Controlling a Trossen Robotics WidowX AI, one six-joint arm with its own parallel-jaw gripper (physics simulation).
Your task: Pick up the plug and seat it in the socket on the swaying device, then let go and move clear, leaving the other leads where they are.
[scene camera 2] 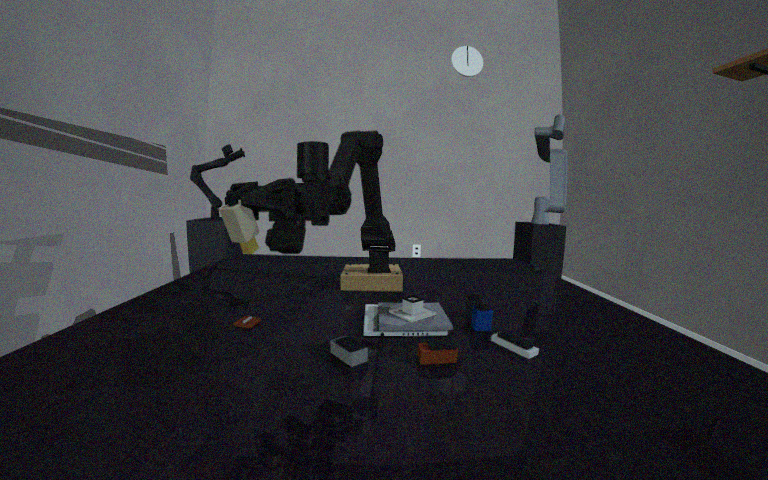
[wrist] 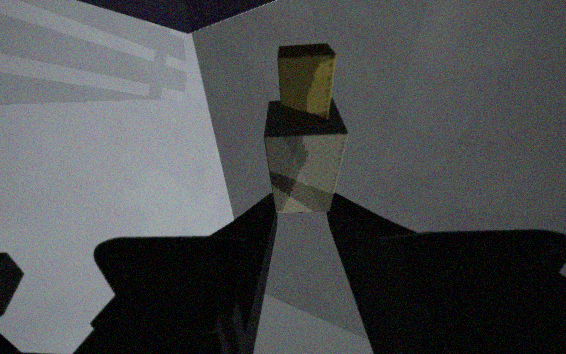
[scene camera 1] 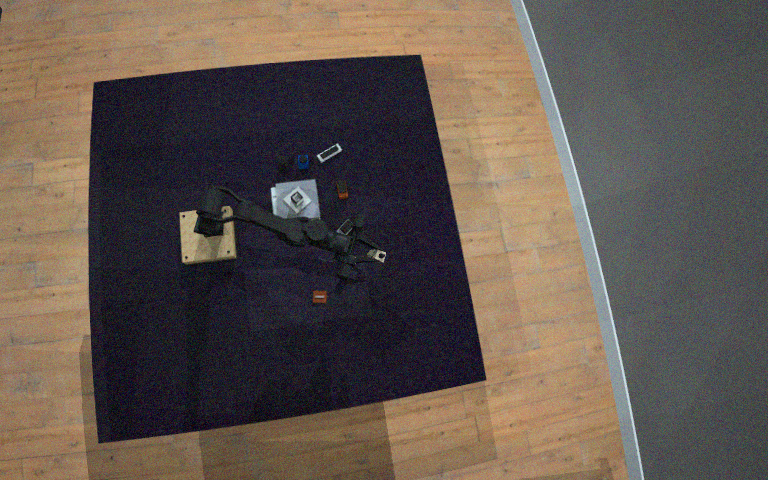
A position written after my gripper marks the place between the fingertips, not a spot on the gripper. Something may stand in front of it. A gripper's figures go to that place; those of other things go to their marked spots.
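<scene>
My gripper [scene camera 2: 233, 200], 0.44 m from the lens. Plug [scene camera 2: 239, 219], 0.43 m from the lens.
</scene>
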